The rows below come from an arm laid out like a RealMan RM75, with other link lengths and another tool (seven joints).
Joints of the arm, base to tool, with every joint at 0 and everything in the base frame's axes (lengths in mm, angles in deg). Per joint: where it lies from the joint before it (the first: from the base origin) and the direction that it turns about. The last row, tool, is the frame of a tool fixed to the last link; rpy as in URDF.
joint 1: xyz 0 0 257.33 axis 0 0 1
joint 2: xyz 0 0 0 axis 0 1 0
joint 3: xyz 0 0 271.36 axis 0 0 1
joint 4: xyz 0 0 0 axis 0 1 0
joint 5: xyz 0 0 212.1 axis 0 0 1
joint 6: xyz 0 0 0 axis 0 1 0
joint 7: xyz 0 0 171.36 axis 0 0 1
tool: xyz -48 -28 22 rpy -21.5 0 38.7
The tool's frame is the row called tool.
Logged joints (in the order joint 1, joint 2, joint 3, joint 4, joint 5, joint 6, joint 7), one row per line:
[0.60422 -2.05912 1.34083 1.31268 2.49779 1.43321 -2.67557]
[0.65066 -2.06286 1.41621 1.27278 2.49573 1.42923 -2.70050]
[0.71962 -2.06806 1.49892 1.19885 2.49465 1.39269 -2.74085]
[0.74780 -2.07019 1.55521 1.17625 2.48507 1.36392 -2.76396]
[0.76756 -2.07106 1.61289 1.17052 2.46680 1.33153 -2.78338]
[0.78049 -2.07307 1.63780 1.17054 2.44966 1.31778 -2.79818]
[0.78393 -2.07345 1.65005 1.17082 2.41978 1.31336 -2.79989]
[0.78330 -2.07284 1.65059 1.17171 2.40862 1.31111 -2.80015]
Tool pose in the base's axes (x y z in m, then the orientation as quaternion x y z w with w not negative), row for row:
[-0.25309 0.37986 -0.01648 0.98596 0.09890 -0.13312 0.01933]
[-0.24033 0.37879 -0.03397 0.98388 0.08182 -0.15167 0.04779]
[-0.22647 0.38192 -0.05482 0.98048 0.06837 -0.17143 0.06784]
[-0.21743 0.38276 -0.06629 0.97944 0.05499 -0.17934 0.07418]
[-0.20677 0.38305 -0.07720 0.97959 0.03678 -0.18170 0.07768]
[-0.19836 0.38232 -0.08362 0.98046 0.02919 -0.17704 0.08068]
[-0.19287 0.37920 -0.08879 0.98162 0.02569 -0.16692 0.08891]
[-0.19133 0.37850 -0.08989 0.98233 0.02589 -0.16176 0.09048]
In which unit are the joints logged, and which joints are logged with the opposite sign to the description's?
The joints are logged in radians. Opposite sign: joint 1.
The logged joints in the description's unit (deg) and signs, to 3 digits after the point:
[-34.619 -117.979 76.824 75.211 143.113 82.117 -153.299]
[-37.280 -118.193 81.143 72.925 142.995 81.889 -154.727]
[-41.231 -118.491 85.882 68.689 142.933 79.795 -157.039]
[-42.846 -118.613 89.107 67.394 142.384 78.147 -158.363]
[-43.978 -118.663 92.412 67.066 141.337 76.291 -159.476]
[-44.719 -118.778 93.839 67.067 140.355 75.503 -160.324]
[-44.916 -118.800 94.541 67.083 138.643 75.250 -160.422]
[-44.880 -118.765 94.572 67.134 138.004 75.121 -160.437]

